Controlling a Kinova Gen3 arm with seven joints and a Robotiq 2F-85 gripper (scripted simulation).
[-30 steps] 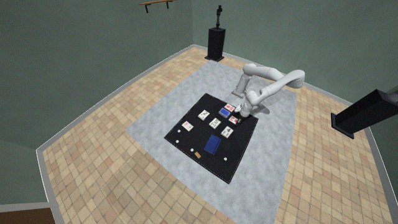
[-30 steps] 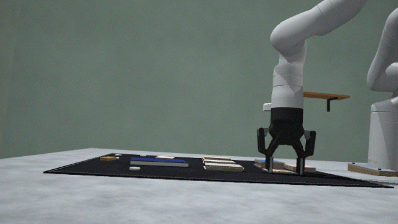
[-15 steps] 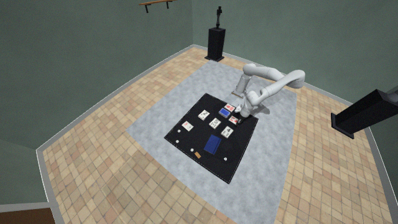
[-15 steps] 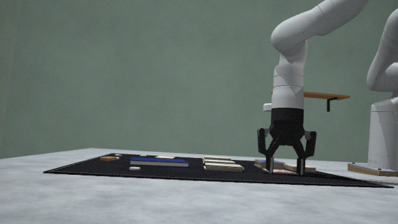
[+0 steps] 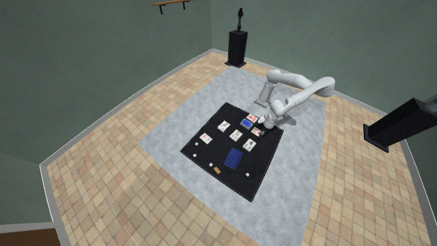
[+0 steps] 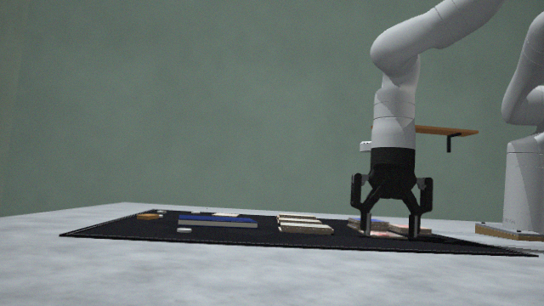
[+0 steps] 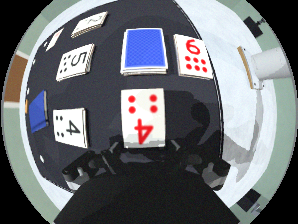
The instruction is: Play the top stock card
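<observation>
The blue-backed card is 40 mm to the right of my hand and 10 mm below it.
</observation>
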